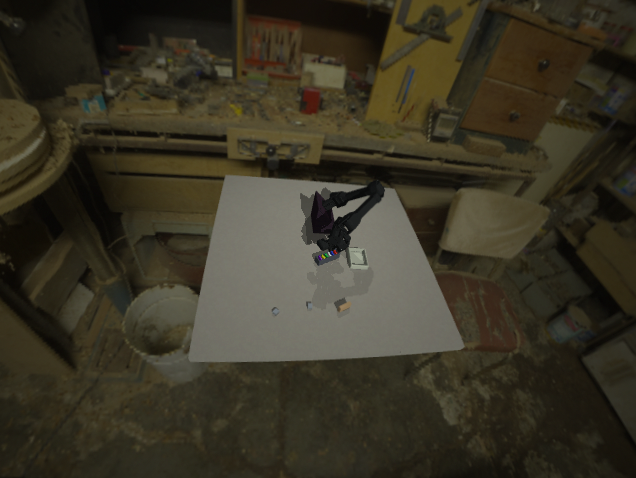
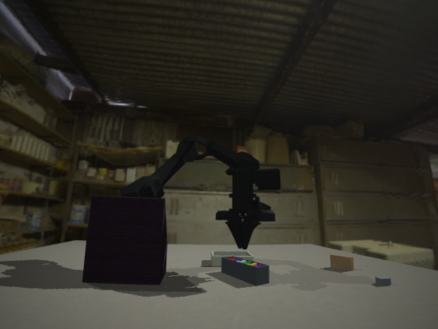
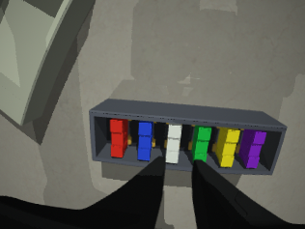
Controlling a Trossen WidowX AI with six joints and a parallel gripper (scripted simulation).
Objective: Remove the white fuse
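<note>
The white fuse lies 4 cm below my gripper tip. Also, from my gripper tip: tan block (31 cm ahead, 7 cm to the left, 5 cm below); pale tray (17 cm to the left, 7 cm below, 2 cm behind).
</note>
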